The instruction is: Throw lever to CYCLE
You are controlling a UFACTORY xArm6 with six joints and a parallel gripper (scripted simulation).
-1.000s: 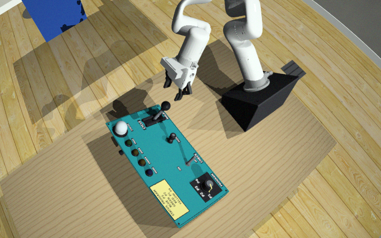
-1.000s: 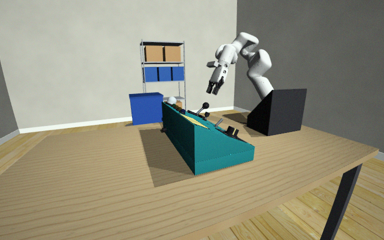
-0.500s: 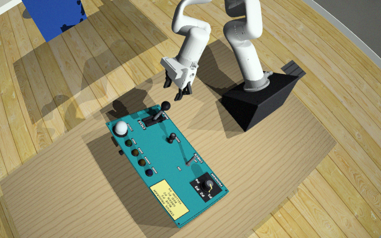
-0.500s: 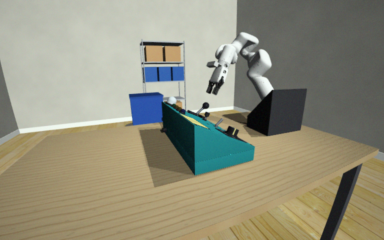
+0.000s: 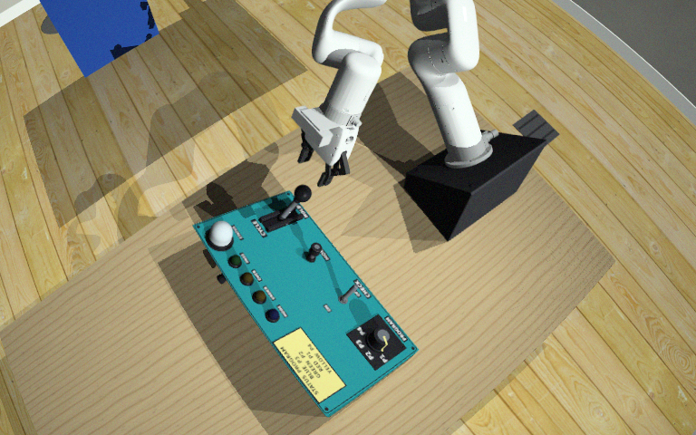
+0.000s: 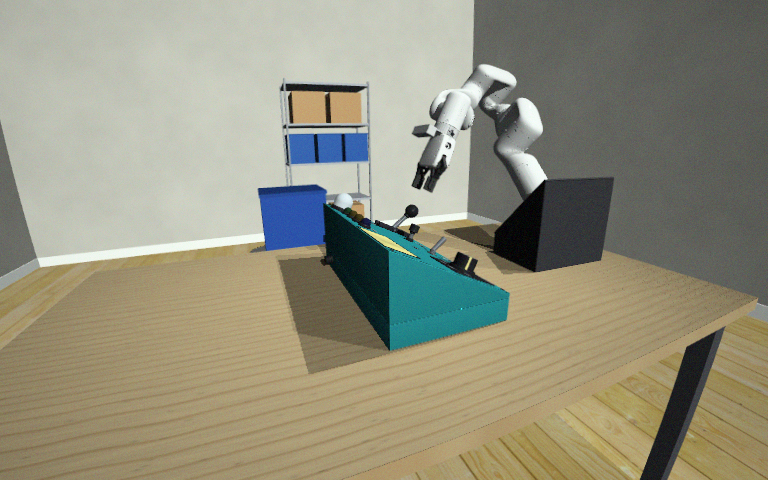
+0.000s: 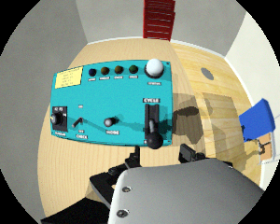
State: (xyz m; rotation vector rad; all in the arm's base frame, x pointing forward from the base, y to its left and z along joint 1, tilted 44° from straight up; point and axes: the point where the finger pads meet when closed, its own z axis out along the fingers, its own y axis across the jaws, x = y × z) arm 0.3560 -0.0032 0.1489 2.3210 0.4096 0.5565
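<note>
Now: hand 7 cm short of the lever, 1 cm to the right of it and 10 cm above it. Also, from my hand: grey toggle 6 cm ahead, 25 cm to the left, 11 cm below; teal console 10 cm ahead, 20 cm to the left, 13 cm below; rotary selector 5 cm ahead, 38 cm to the left, 11 cm below.
</note>
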